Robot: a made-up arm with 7 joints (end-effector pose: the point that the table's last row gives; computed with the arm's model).
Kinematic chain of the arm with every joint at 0, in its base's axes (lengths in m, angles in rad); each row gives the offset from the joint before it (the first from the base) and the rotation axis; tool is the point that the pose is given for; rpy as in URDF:
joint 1: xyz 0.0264 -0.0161 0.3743 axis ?
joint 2: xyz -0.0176 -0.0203 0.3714 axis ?
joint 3: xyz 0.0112 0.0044 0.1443 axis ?
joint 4: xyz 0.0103 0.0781 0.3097 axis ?
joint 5: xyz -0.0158 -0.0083 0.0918 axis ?
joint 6: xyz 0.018 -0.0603 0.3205 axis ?
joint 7: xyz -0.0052 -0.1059 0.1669 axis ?
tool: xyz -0.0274 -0.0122 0.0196 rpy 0 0 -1.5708
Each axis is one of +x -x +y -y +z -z.
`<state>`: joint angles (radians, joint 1 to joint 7).
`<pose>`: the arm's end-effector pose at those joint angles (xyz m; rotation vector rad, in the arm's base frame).
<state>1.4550 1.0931 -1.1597 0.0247 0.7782 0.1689 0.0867</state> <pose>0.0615 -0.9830 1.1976 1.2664 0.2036 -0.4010</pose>
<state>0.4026 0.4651 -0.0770 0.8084 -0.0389 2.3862 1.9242</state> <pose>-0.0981 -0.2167 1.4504 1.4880 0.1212 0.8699</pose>
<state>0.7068 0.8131 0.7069 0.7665 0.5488 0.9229 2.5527</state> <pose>-0.3172 -0.1919 1.5521 -0.1980 2.1415 0.8564</pose>
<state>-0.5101 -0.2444 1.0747 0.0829 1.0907 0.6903 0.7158</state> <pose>0.4049 -0.1610 1.6406 0.7549 0.9805 0.2740</pose>
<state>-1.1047 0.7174 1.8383 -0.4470 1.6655 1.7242 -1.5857</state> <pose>-0.2086 0.4310 1.4280 1.4345 -0.8881 -0.0004</pose>
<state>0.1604 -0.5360 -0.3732 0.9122 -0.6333 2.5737 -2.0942</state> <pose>0.4874 -0.0226 1.2996 1.0516 2.3621 0.7810</pose>
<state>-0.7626 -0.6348 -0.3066 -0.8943 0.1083 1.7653 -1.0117</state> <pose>0.0342 -0.0319 1.3990 0.0897 2.3768 1.4700</pose>
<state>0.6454 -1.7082 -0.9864 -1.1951 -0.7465 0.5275 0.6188</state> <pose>0.1254 0.6418 0.9891 0.1087 -0.8824 -1.1866</pose>
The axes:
joint 1: +z
joint 2: -y
joint 3: +z
joint 4: +y
joint 5: +z
joint 6: -y
joint 7: +x

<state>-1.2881 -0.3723 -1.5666 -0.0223 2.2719 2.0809 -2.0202</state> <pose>-0.0577 -0.3941 1.4208 0.7002 1.3090 1.6648</pose>
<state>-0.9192 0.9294 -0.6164 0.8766 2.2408 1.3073 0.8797</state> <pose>-0.2827 -0.0088 1.4305 1.4765 -0.0649 0.3827</pose>
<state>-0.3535 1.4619 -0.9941 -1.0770 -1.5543 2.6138 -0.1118</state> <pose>-0.2640 0.3974 0.7404 0.5420 0.2770 -0.0627</pose>
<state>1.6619 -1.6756 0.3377 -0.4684 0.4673 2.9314 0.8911</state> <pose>0.0752 0.6726 0.6532 1.8320 1.3957 0.2675</pose>
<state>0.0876 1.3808 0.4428 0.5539 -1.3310 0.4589 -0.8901</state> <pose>-1.0032 0.0525 1.0289 -0.1437 1.3613 2.7971</pose>
